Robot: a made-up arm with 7 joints. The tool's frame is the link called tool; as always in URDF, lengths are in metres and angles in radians. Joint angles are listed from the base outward.
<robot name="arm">
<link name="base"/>
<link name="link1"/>
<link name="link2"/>
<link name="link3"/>
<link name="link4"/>
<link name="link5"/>
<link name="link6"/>
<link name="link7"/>
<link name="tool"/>
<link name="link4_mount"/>
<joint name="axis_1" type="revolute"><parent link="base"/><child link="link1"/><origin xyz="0.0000 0.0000 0.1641"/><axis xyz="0 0 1"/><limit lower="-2.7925" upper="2.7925"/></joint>
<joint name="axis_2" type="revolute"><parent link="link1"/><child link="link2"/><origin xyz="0.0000 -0.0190 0.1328"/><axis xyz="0 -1 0"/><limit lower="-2.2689" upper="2.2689"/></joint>
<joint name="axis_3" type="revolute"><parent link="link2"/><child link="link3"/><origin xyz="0.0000 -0.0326 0.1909"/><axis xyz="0 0 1"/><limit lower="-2.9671" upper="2.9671"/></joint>
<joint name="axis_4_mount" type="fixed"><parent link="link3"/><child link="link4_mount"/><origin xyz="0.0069 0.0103 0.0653"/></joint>
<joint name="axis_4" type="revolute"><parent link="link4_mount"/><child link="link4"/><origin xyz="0.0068 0.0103 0.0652"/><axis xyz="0 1 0"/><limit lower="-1.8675" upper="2.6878"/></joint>
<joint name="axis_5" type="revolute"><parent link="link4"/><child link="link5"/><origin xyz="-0.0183 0.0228 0.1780"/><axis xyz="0 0 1"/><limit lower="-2.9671" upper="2.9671"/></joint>
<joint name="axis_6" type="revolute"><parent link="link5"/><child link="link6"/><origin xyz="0.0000 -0.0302 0.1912"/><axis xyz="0 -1 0"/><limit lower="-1.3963" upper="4.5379"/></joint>
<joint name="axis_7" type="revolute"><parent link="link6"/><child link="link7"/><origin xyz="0.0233 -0.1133 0.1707"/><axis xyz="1 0 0"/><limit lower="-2.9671" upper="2.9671"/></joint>
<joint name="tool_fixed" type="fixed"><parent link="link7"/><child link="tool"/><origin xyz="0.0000 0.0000 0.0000" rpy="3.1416 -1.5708 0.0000"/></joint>
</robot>
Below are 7 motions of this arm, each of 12 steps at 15 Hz.
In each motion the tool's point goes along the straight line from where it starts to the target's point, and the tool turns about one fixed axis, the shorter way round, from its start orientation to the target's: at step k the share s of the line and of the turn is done. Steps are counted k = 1, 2, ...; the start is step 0. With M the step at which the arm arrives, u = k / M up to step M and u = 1 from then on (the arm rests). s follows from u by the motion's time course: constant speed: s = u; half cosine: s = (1 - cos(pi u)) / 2; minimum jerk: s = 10 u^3 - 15 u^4 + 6 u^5.
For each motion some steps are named. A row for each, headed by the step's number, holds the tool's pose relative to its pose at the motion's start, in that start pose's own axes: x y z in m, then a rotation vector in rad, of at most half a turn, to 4 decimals.
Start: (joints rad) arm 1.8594 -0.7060 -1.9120 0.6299 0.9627 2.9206 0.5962
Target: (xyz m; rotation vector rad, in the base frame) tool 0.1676 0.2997 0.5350 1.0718 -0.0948 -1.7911
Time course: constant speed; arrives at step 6
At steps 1, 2, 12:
1: 0.0029 -0.0134 -0.0328 0.0379 0.0302 -0.0281
2: 0.0057 -0.0269 -0.0655 0.0757 0.0604 -0.0562
12: 0.0172 -0.0806 -0.1965 0.2272 0.1812 -0.1686

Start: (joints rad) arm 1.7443 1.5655 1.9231 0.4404 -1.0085 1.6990 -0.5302
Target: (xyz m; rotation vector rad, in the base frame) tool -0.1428 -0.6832 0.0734 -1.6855 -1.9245 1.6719
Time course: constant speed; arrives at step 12
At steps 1, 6, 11, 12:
1: -0.0022 -0.0348 0.0038 0.0481 0.0301 -0.0876
6: -0.0134 -0.2090 0.0231 0.2888 0.1807 -0.5255
11: -0.0245 -0.3832 0.0423 0.5294 0.3312 -0.9635
12: -0.0267 -0.4180 0.0462 0.5776 0.3613 -1.0510

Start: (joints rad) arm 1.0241 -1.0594 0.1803 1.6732 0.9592 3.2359 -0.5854
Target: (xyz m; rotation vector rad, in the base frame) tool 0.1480 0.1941 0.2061 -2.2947 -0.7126 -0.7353
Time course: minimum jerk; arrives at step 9
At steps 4, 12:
4: -0.0022 0.0043 -0.0203 0.3570 -0.3970 0.1145
12: -0.0055 0.0108 -0.0513 0.9001 -1.0009 0.2887

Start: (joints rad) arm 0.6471 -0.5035 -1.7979 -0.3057 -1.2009 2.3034 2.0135
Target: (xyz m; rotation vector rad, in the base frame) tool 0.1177 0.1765 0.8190 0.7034 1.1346 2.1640
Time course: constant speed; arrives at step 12
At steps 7, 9, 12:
7: 0.0100 0.1180 -0.1124 -0.2085 -0.1151 -0.0955
9: 0.0128 0.1518 -0.1445 -0.2681 -0.1480 -0.1227
12: 0.0171 0.2024 -0.1927 -0.3574 -0.1973 -0.1637

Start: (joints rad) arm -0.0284 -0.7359 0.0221 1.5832 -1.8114 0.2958 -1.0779
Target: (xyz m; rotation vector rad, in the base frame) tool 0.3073 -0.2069 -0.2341 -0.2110 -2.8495 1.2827
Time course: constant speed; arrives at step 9
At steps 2, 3, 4, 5, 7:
2: 0.1364 -0.0715 0.0241 -0.0592 0.1744 -0.2196
3: 0.2046 -0.1072 0.0361 -0.0888 0.2616 -0.3294
4: 0.2728 -0.1430 0.0481 -0.1184 0.3488 -0.4393
5: 0.3410 -0.1787 0.0602 -0.1480 0.4360 -0.5491
7: 0.4774 -0.2502 0.0842 -0.2073 0.6104 -0.7687

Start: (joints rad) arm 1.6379 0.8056 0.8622 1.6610 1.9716 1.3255 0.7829
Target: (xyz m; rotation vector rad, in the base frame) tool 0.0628 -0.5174 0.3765 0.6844 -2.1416 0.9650
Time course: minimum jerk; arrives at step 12
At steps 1, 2, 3, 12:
1: -0.0023 0.0014 -0.0027 -0.0014 -0.0089 -0.0064
2: -0.0163 0.0096 -0.0186 -0.0096 -0.0620 -0.0444
3: -0.0476 0.0281 -0.0544 -0.0280 -0.1808 -0.1296
12: -0.4599 0.2716 -0.5253 -0.2707 -1.7471 -1.2522

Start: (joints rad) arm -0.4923 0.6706 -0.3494 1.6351 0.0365 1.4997 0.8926
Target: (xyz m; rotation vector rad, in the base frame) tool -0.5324 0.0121 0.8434 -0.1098 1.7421 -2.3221
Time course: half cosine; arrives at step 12
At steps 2, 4, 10, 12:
2: 0.0121 -0.0070 -0.0284 -0.0177 0.0271 0.0196
4: 0.0450 -0.0260 -0.1062 -0.0661 0.1012 0.0731
10: 0.1679 -0.0972 -0.3962 -0.2467 0.3776 0.2727
12: 0.1799 -0.1042 -0.4246 -0.2644 0.4047 0.2922

